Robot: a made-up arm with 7 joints.
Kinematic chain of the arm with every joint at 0, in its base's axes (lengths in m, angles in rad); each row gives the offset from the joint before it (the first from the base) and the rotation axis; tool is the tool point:
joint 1: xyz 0 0 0 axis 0 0.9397 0.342
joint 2: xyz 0 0 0 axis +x
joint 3: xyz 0 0 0 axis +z
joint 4: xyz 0.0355 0 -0.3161 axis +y
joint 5: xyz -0.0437 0 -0.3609 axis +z
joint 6: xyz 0 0 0 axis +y
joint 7: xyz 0 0 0 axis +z
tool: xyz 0 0 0
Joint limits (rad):
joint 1: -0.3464..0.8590
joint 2: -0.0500..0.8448
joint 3: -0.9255..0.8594
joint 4: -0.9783..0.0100
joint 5: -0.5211..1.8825
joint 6: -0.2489..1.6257
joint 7: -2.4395..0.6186
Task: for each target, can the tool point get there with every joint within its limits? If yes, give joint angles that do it. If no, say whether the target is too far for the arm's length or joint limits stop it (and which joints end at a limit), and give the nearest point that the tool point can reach.
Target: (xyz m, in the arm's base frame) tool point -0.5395 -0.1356 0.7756
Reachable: no: too far | nearest point -0.4574 0.4338 -0.2457 | short by 1.172 m
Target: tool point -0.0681 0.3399 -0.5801
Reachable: yes | joints 0.3544 0.4907 0.1727 -0.4941 0.9146 1.4146 -0.3480
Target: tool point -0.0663 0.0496 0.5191
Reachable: no: joint limits stop it (at a limit: joint 1, joint 2, joint 3, joint 4) | nearest point 0.3181 0.5392 -0.1062 | short by 0.882 m
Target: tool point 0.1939 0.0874 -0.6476
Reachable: yes | joints -0.2017 0.2028 -0.5843 -0.2276 0.8641 1.2551 -1.1054
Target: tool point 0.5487 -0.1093 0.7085
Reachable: no: too far | nearest point 0.4095 0.4593 -0.1567 | short by 1.045 m
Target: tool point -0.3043 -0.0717 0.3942
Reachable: no: joint limits stop it (at a limit: joint 1, joint 2, joint 4) | nearest point -0.4576 0.4336 -0.2459 | short by 0.830 m
